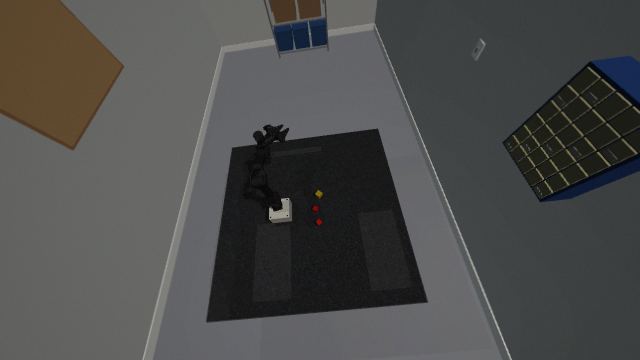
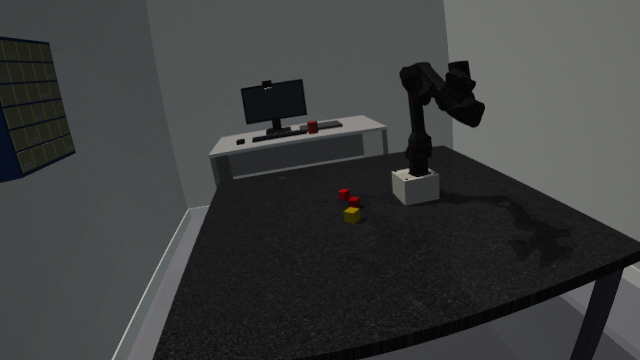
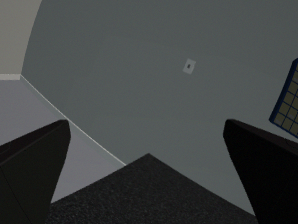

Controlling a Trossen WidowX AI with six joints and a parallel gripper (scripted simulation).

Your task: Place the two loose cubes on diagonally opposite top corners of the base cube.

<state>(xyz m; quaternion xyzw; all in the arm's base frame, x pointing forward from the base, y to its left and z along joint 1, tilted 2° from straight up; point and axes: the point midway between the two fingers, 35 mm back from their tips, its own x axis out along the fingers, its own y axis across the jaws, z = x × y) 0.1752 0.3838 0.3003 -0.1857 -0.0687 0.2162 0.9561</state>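
Right now my gripper tip is 550 mm to the left of the red cube, 390 mm above it and 40 mm short of it. The rest, counted from my gripper tip: yellow base cube (390 mm below, 350 mm to the right, 90 mm ahead).
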